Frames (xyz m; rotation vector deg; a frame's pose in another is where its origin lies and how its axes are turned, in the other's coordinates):
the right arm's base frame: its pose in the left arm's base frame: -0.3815 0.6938 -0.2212 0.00 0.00 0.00
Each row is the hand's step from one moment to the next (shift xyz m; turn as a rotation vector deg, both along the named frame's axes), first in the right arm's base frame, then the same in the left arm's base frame.
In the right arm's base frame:
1: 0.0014 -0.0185 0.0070 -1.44 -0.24 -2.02
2: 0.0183 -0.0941 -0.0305 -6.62 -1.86 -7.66
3: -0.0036 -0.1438 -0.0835 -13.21 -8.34 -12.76
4: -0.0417 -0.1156 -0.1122 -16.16 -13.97 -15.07
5: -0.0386 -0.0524 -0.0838 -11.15 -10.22 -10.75
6: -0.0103 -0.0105 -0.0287 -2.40 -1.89 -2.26
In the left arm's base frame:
1: 0.0014 -0.0185 0.0070 -1.44 -0.24 -2.02
2: 0.0183 -0.0941 -0.0305 -6.62 -1.86 -7.66
3: -0.0036 -0.1438 -0.0835 -13.21 -8.34 -12.76
4: -0.0417 -0.1156 -0.1122 -16.16 -13.97 -15.07
5: -0.0386 -0.0524 -0.0838 -11.15 -10.22 -10.75
6: -0.0103 -0.0105 -0.0287 -2.40 -1.89 -2.26

